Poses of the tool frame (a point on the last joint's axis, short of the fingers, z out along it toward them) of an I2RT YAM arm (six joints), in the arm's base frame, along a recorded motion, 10 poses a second.
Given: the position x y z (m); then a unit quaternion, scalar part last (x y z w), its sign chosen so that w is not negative.
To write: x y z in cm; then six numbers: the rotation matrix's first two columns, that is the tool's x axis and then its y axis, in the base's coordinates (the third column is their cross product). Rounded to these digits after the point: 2 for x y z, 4 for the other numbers.
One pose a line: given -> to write
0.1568 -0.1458 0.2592 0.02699 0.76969 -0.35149 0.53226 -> 15.68 -14.58 25.92 -0.4319 -0.3326 -0.8383 0.4157 0.7515 -0.5123
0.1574 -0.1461 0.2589 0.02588 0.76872 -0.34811 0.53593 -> 15.74 -14.61 25.89 -0.4242 -0.3333 -0.8420 0.4129 0.7563 -0.5075
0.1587 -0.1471 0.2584 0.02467 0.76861 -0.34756 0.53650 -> 15.87 -14.71 25.84 -0.4231 -0.3350 -0.8419 0.4109 0.7572 -0.5078
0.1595 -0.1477 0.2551 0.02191 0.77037 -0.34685 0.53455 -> 15.95 -14.77 25.51 -0.4276 -0.3371 -0.8388 0.4046 0.7584 -0.5110
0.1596 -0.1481 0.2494 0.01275 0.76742 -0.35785 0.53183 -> 15.96 -14.81 24.94 -0.4340 -0.3611 -0.8254 0.4002 0.7436 -0.5357
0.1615 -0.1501 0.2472 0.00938 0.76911 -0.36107 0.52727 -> 16.15 -15.01 24.72 -0.4438 -0.3663 -0.8178 0.3952 0.7391 -0.5455
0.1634 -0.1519 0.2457 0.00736 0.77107 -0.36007 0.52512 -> 16.34 -15.19 24.57 -0.4484 -0.3668 -0.8151 0.3895 0.7406 -0.5475
